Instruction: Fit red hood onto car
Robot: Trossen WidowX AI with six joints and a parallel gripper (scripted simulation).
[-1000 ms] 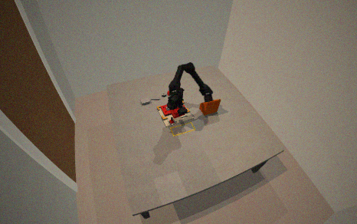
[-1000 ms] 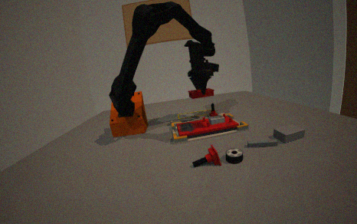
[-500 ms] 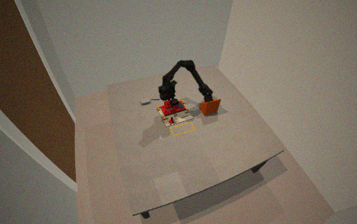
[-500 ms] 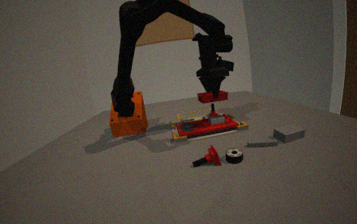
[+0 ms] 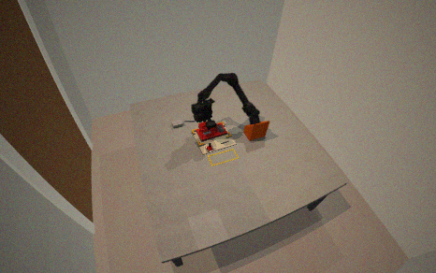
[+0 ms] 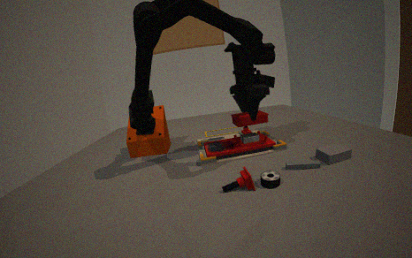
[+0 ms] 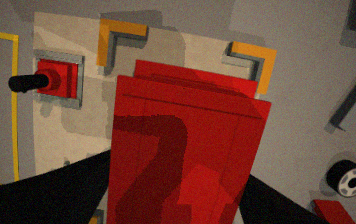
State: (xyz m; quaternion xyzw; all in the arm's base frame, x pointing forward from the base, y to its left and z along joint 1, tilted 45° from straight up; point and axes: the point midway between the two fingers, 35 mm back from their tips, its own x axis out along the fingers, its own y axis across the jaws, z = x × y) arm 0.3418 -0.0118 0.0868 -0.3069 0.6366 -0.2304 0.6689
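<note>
My gripper tip is 10 mm past the grey engine block and 70 mm above it. Round my gripper tip: black wheel 10 mm behind, 210 mm to the right, 80 mm below; red hood right at my gripper tip; jig 40 mm behind, 20 mm to the left, 80 mm below.
</note>
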